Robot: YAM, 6 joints.
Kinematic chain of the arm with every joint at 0, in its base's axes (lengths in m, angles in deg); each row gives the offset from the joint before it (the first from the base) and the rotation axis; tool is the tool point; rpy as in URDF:
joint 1: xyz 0 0 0.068 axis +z
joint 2: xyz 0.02 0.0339 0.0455 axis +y
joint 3: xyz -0.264 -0.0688 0 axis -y
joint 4: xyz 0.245 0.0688 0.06 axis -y
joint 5: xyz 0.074 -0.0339 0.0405 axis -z
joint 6: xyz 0.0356 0 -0.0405 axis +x
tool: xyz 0 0 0 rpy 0 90 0
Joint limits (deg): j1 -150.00..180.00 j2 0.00..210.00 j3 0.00..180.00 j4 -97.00..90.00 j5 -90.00..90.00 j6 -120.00..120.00
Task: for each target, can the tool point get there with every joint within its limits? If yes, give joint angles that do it. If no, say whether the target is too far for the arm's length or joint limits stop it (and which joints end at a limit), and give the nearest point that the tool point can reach.
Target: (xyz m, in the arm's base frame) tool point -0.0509 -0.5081 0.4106
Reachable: yes | joints 85.16 18.71 139.43 41.91 -12.75 -24.83
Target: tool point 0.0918 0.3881 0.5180
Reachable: yes | joints -106.10 38.54 140.33 71.35 33.13 -43.46
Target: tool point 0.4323 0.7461 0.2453
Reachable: no: too far | nearest point 0.3200 0.5523 0.2103 | short by 0.227 m
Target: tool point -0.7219 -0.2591 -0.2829
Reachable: no: too far | nearest point -0.4996 -0.2684 -0.1815 | short by 0.245 m
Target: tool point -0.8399 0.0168 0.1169
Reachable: no: too far | nearest point -0.6457 0.0129 0.1161 | short by 0.194 m
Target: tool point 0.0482 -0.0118 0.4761
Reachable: yes | joints -45.66 40.13 85.62 -59.83 -47.40 66.45
